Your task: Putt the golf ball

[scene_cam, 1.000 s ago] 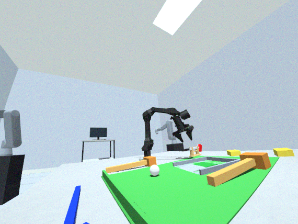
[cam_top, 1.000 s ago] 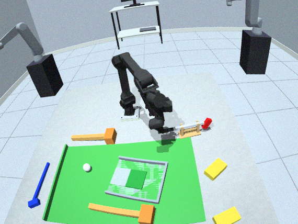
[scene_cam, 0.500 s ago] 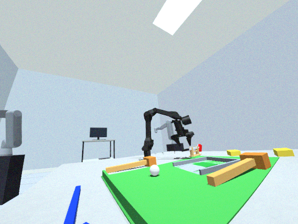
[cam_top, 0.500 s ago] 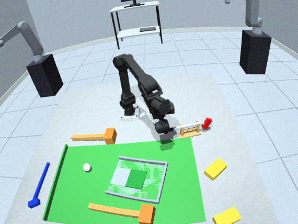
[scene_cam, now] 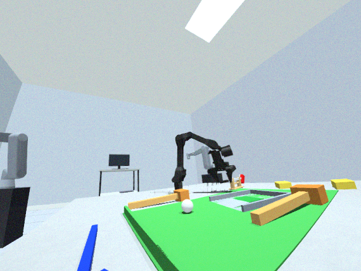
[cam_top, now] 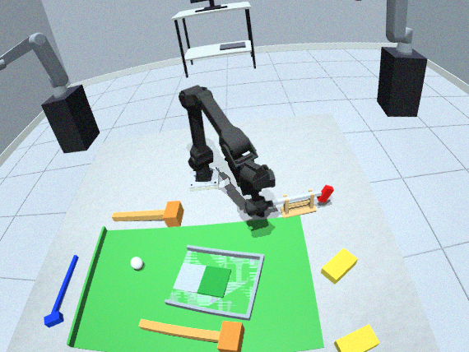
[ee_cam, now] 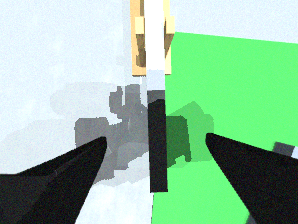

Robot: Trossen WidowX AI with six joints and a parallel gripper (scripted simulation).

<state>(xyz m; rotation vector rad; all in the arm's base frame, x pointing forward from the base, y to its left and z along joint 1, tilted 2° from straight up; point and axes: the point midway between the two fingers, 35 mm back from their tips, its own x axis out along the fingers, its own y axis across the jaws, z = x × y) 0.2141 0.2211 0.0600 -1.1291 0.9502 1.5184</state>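
My gripper tip is 30 mm past the red putter and 110 mm to the right of it. The rest, counted from my gripper tip: blue putter 360 mm ahead, 660 mm to the right, 40 mm below; white golf ball 220 mm ahead, 390 mm to the right, 30 mm below; wooden rack 30 mm behind, 130 mm to the left, 20 mm below.
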